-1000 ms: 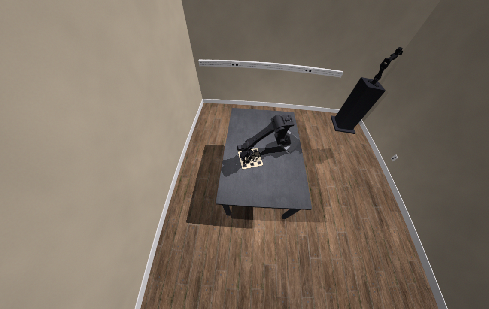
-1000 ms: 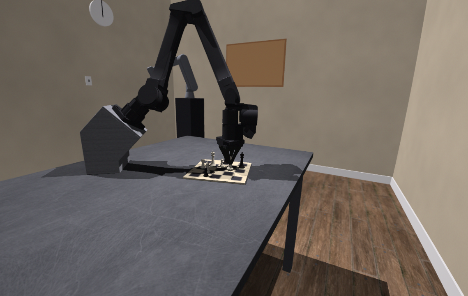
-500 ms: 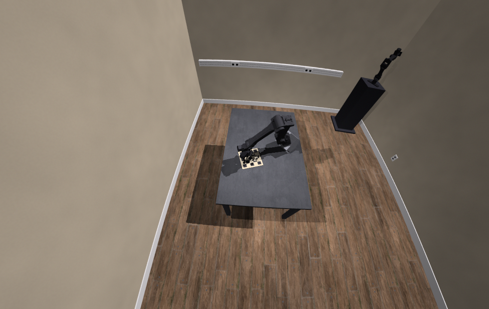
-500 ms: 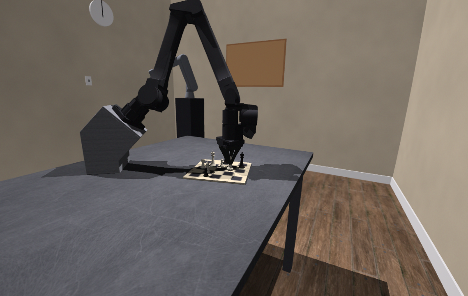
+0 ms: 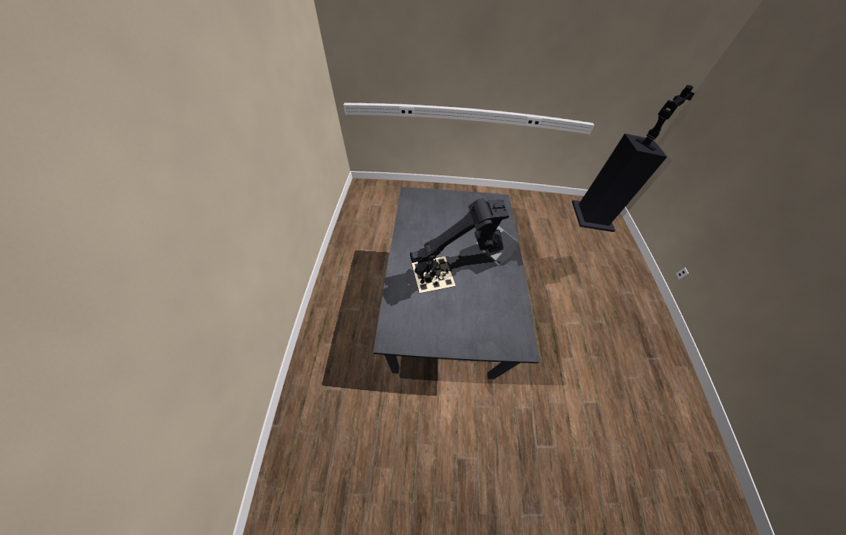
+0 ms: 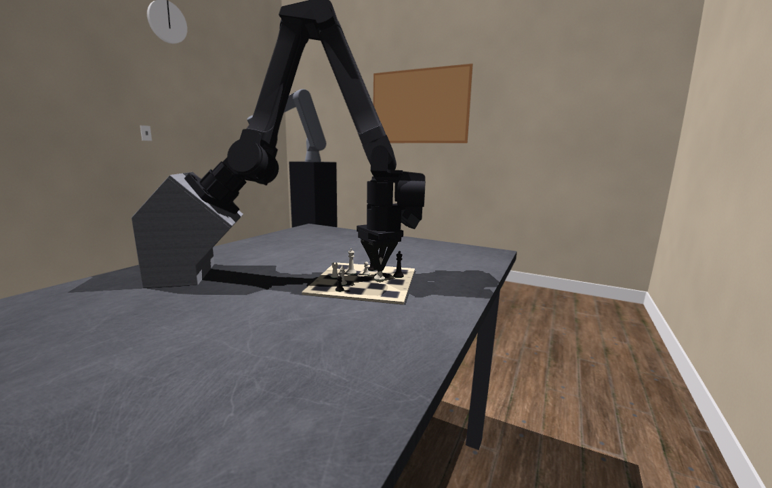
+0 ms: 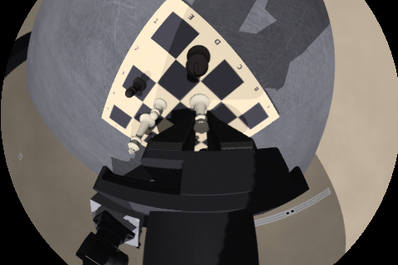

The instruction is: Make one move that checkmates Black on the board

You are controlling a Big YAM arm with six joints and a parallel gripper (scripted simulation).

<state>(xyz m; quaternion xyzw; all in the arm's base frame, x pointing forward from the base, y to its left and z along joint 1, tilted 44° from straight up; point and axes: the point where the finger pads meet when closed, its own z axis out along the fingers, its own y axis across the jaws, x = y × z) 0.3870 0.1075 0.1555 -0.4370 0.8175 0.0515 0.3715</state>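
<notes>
Right now my hand is 30 mm past the chessboard, 10 mm to the left of it and 40 mm above it. Also, from my hand: tall white piece 90 mm behind, 10 mm to the left; black king 20 mm ahead, 60 mm to the left.
</notes>
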